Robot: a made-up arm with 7 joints.
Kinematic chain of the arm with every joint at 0, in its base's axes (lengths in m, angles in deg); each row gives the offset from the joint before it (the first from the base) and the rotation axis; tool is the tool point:
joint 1: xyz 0 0 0 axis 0 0.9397 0.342
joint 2: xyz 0 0 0 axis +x
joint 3: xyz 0 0 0 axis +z
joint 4: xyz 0.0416 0 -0.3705 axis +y
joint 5: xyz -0.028 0 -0.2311 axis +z
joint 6: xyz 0 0 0 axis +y
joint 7: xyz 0 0 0 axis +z
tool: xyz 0 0 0
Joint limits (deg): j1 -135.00..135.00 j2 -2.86..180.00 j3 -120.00..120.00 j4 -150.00..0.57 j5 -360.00..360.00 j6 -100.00..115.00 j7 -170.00..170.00
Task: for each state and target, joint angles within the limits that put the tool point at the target. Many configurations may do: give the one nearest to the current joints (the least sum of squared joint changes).
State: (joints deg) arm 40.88 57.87 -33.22 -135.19 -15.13 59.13 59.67
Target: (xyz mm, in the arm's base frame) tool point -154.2 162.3 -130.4
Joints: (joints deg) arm 72.52 84.12 -47.20 -149.89 -15.13 59.13 59.67
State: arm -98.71 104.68 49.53 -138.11 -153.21 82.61 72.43
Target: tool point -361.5 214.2 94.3
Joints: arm -109.31 129.96 60.42 -105.87 -153.21 82.61 72.43
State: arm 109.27 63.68 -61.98 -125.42 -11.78 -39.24 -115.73
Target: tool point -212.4 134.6 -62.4
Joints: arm 95.15 83.35 -47.27 -149.89 -11.78 -39.24 -115.73
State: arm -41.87 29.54 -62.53 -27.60 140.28 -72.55 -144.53
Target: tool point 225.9 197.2 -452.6
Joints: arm -16.23 48.75 -71.10 -67.50 140.28 -72.55 -144.53
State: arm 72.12 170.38 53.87 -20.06 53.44 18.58 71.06
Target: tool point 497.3 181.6 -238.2
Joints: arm 106.56 176.59 46.59 -47.36 53.44 18.58 71.06
